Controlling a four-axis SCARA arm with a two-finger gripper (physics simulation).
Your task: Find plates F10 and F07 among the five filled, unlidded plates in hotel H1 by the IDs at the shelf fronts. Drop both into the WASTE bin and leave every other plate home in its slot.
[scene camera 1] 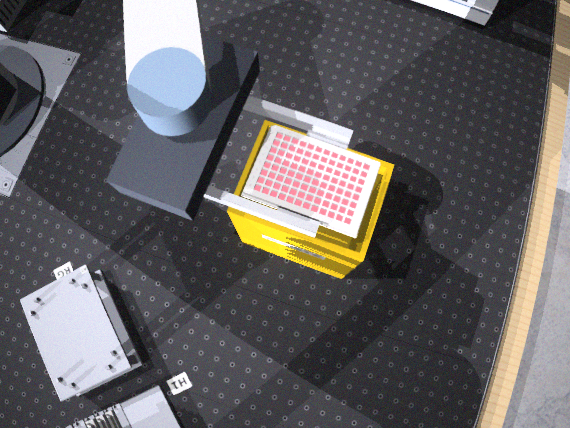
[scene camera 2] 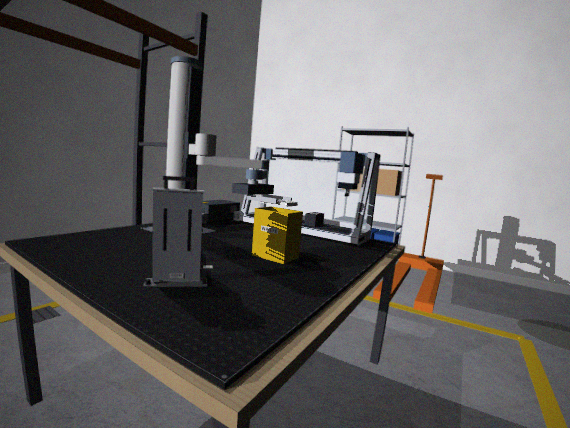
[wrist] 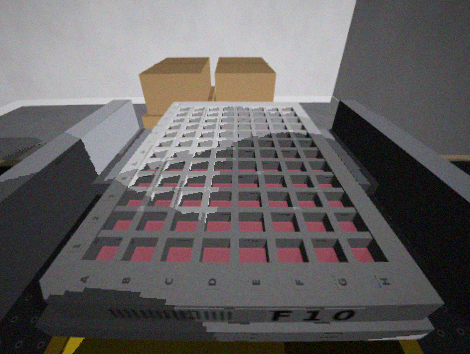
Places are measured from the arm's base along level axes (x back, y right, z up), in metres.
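Pixels of known places: gripper, fingertip midpoint: [scene camera 1: 334, 183] [scene camera 2: 284, 200] [wrist: 235, 119].
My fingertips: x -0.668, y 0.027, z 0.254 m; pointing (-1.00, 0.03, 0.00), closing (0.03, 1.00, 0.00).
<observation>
Ahead of a thing's pixels: the offset from my fingertips to its top centre. "spot": to the spot under its first point.
Plate F10 @[dz -0.003, dx +0.024, dy -0.001 m] [scene camera 1: 310, 181] [wrist: 220, 272], white with pink-filled wells and no lid, is level between the gripper's fingers. Its ID reads F10 on the front edge in the wrist view. My gripper [scene camera 1: 330, 184] [scene camera 2: 288, 201] [wrist: 235, 119] is shut on it by its long sides. Plate and fingers are over the mouth of the yellow WASTE bin @[dz -0.041, dx +0.022, dy -0.001 m] [scene camera 1: 272, 250] [scene camera 2: 263, 246], close above its rim and roughly lined up with it. The bin's inside is mostly hidden by the plate. Part of hotel H1 @[spot: dz -0.233, dx +0.146, dy +0.339 m] [scene camera 1: 152, 407] shows at the bottom left, beside its H1 label @[spot: dz -0.241, dx +0.121, dy +0.291 m] [scene camera 1: 179, 383]. Plate F07 cannot be made out.
A light station @[dz -0.171, dx +0.284, dy +0.273 m] [scene camera 1: 75, 335] labelled RG stands left of the bin, near H1. The arm's grey base column [scene camera 2: 177, 240] stands on the black table. A gantry machine [scene camera 2: 370, 200] is behind the bin. The wooden table edge @[spot: dz -0.241, dx -0.325, dy -0.092 m] [scene camera 1: 520, 240] runs along the right.
</observation>
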